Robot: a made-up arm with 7 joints.
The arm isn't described. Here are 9 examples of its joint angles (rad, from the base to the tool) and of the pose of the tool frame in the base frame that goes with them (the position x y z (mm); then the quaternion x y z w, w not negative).
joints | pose
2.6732 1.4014 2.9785 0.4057 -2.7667 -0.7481 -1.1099 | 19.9 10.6 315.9 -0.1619 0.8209 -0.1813 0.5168
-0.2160 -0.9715 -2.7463 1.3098 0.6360 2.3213 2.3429 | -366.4 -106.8 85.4 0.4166 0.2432 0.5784 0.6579
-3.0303 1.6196 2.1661 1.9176 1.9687 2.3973 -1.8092 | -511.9 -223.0 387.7 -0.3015 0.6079 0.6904 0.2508
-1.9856 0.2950 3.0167 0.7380 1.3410 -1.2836 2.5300 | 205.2 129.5 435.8 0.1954 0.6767 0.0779 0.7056
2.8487 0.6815 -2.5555 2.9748 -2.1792 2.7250 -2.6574 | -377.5 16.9 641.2 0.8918 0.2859 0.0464 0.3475
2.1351 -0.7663 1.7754 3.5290 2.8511 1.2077 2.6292 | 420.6 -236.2 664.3 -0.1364 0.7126 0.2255 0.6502
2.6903 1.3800 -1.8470 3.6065 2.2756 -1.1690 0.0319 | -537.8 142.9 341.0 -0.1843 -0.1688 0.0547 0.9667
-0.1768 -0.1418 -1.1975 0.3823 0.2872 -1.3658 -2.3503 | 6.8 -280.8 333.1 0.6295 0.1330 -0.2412 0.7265
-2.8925 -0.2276 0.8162 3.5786 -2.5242 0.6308 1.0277 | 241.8 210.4 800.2 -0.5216 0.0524 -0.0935 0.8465
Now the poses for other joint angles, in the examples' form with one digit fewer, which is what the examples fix.
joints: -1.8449 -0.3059 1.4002 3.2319 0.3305 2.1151 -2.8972
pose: 106 198 781 0.066 0.852 -0.107 0.508
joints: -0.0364 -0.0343 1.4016 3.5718 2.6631 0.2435 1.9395
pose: -35 -160 857 -0.086 -0.316 0.932 0.155
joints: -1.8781 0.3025 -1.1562 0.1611 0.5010 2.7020 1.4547
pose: -58 -70 222 0.301 0.094 0.510 0.800
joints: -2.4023 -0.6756 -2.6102 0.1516 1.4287 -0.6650 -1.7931
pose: 122 103 57 0.630 0.744 -0.078 0.208
